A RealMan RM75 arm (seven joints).
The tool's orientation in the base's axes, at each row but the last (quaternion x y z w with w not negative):
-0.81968 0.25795 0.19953 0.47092
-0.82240 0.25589 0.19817 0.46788
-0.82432 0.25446 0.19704 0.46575
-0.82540 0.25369 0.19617 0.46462
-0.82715 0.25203 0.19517 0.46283
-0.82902 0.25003 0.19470 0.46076
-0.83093 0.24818 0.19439 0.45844
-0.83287 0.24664 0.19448 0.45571
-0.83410 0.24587 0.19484 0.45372
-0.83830 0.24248 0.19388 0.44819
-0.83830 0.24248 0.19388 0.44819
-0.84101 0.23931 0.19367 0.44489
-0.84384 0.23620 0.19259 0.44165
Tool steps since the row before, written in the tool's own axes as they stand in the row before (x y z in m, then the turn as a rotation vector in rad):
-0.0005 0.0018 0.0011 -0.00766 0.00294 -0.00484
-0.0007 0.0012 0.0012 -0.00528 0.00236 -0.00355
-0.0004 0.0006 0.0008 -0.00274 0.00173 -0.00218
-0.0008 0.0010 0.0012 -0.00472 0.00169 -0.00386
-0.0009 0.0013 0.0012 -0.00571 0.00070 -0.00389
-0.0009 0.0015 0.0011 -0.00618 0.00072 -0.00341
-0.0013 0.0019 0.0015 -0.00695 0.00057 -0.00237
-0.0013 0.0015 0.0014 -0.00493 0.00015 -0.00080
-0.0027 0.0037 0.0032 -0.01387 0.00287 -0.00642
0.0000 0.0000 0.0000 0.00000 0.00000 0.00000
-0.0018 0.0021 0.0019 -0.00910 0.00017 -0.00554
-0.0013 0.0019 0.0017 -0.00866 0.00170 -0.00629
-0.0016 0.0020 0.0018 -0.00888 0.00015 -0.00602
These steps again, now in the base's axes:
-0.0016 0.0003 -0.0014 -0.00742 -0.00368 0.00471
-0.0014 0.0007 -0.0010 -0.00530 -0.00287 0.00313
-0.0007 0.0005 -0.0006 -0.00302 -0.00200 0.00145
-0.0013 0.0008 -0.0008 -0.00442 -0.00297 0.00341
-0.0016 0.0007 -0.0010 -0.00462 -0.00232 0.00464
-0.0017 0.0005 -0.0011 -0.00505 -0.00181 0.00464
-0.0023 0.0007 -0.0013 -0.00568 -0.00067 0.00464
-0.0021 0.0008 -0.0010 -0.00397 0.00040 0.00301
-0.0047 0.0016 -0.0026 -0.01217 -0.00358 0.00899
0.0000 0.0000 0.0000 0.00000 0.00000 0.00000
-0.0029 0.0010 -0.0014 -0.00685 -0.00265 0.00772
-0.0023 0.0008 -0.0014 -0.00729 -0.00413 0.00688
-0.0026 0.0009 -0.0014 -0.00662 -0.00308 0.00787

